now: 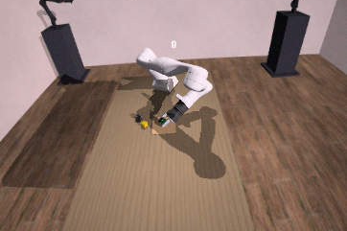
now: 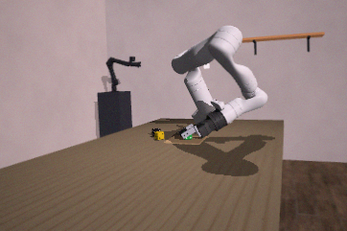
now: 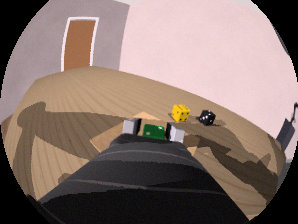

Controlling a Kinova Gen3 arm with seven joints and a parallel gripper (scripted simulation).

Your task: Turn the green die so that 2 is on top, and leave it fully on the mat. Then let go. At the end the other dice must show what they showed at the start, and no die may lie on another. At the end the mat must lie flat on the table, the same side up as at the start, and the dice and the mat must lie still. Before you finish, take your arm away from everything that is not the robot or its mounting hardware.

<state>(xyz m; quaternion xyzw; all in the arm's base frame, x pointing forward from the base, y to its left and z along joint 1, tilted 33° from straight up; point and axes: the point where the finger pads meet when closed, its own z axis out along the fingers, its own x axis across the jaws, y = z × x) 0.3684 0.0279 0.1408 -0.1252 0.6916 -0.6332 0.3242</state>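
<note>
My gripper is now 1 cm to the right of the green die, 1 cm past it and 1 cm above it. Round my hand: tan mat: 3 cm below; yellow die: 11 cm to the right, 1 cm below, 1 cm behind; black die: 15 cm to the right, 7 cm behind, 1 cm below.
</note>
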